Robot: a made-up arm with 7 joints. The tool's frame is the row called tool.
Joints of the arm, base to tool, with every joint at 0 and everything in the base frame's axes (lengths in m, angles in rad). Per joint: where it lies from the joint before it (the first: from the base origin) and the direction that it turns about. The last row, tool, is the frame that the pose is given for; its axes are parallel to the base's.
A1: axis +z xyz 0 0 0.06
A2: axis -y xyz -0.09 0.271 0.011
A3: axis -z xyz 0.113 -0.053 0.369
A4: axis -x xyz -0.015 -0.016 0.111
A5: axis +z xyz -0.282 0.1 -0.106
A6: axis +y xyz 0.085 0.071 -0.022
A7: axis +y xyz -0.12 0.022 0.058
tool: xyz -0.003 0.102 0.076
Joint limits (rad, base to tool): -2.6..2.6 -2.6..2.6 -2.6..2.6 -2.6..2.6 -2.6..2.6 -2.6..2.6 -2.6..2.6
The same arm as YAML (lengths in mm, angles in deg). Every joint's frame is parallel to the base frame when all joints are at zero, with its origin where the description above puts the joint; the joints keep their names.
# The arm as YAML. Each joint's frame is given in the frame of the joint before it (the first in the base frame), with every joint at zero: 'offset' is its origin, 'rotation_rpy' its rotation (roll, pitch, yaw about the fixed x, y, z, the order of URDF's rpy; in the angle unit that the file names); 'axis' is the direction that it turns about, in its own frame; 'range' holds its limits. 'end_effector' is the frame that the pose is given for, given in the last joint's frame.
length_unit: mm
angle_unit: deg
chain:
  - id: A1
    offset: [0.0, 0.0, 60.0]
    rotation_rpy: [0.0, 0.0, 0.0]
    axis: "+z"
    range: [-148.97, 148.97]
  - id: A2
    offset: [-90.0, 271.0, 11.0]
    rotation_rpy: [0.0, 0.0, 0.0]
    axis: "-y"
    range: [-148.97, 148.97]
  - id: A3
    offset: [113.0, -53.0, 369.0]
    rotation_rpy: [0.0, 0.0, 0.0]
    axis: "-z"
    range: [-148.97, 148.97]
  - id: A4
    offset: [-15.0, -16.0, 111.0]
    rotation_rpy: [0.0, 0.0, 0.0]
    axis: "-x"
    range: [-148.97, 148.97]
  - id: A5
    offset: [-282.0, 100.0, -106.0]
    rotation_rpy: [0.0, 0.0, 0.0]
    axis: "+z"
    range: [-148.97, 148.97]
  - id: A6
    offset: [85.0, 71.0, -22.0]
    rotation_rpy: [0.0, 0.0, 0.0]
    axis: "+y"
    range: [-148.97, 148.97]
  - id: A7
    offset: [-120.0, 22.0, 58.0]
    rotation_rpy: [0.0, 0.0, 0.0]
    axis: "+y"
    range: [-148.97, 148.97]
end_effector:
  offset: [-3.0, 102.0, 76.0]
  rotation_rpy: [0.0, 0.0, 0.0]

